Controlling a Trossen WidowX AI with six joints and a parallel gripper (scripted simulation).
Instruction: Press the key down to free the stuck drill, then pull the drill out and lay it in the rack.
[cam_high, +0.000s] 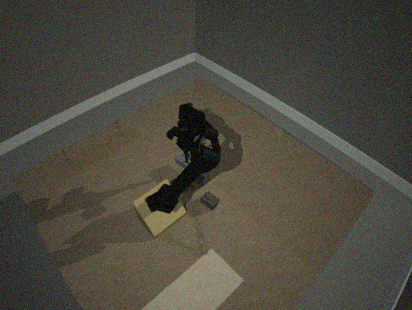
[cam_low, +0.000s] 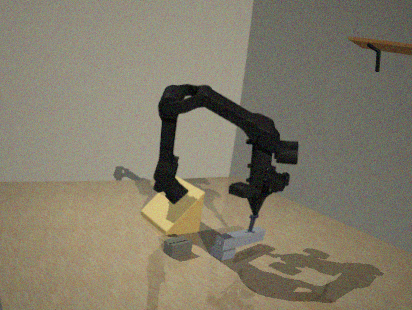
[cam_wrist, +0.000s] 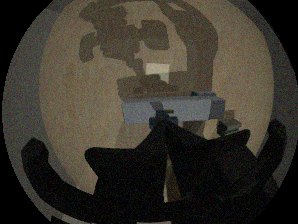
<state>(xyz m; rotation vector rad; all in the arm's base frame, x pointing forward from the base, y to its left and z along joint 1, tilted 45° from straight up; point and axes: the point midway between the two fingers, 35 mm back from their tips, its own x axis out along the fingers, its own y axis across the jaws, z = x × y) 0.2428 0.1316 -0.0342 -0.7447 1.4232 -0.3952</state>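
My gripper tip is now 3 cm above the key. Round my gripper tip: drill (1 cm ahead, 6 cm to the right, 7 cm below); then rack (4 cm behind, 22 cm to the right, 10 cm below); then grey block (4 cm to the right, 8 cm below).
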